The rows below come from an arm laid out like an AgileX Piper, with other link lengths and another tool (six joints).
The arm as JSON. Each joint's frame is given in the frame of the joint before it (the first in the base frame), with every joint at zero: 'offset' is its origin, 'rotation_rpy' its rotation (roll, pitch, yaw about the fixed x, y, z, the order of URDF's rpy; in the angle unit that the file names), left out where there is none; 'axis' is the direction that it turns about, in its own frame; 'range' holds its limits. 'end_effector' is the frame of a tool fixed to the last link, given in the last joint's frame.
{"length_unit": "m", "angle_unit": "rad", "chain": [
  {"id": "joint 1", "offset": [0.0, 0.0, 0.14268], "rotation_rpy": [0.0, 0.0, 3.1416], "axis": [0.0, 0.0, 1.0], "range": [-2.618, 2.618]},
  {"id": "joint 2", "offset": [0.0, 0.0, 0.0], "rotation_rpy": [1.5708, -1.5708, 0.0], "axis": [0.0, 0.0, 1.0], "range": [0.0, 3.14]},
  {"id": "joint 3", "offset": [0.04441, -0.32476, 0.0], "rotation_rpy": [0.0, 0.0, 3.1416], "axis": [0.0, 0.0, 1.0], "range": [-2.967, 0.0]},
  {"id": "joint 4", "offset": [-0.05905, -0.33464, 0.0], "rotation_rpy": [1.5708, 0.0, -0.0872], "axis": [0.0, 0.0, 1.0], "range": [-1.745, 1.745]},
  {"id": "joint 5", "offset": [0.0, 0.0, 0.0], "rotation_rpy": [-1.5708, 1.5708, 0.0], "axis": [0.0, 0.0, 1.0], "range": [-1.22, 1.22]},
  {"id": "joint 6", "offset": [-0.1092, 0.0, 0.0], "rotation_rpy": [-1.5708, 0.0, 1.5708], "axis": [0.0, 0.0, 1.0], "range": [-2.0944, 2.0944]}
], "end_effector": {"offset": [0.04, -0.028, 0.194], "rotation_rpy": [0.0, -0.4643, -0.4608]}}
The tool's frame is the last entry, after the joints.
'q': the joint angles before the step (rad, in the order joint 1, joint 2, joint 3, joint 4, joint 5, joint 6). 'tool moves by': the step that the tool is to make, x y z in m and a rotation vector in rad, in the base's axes. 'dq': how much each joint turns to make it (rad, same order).
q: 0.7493, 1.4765, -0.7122, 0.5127, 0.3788, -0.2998
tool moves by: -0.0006, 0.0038, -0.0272, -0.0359, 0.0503, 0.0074
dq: -0.0001, 0.0823, -0.0314, 0.0119, 0.0144, -0.0115
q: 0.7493, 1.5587, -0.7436, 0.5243, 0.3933, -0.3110
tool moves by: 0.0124, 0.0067, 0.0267, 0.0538, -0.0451, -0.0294
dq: 0.0000, -0.0395, -0.0023, 0.0254, -0.0325, 0.0003
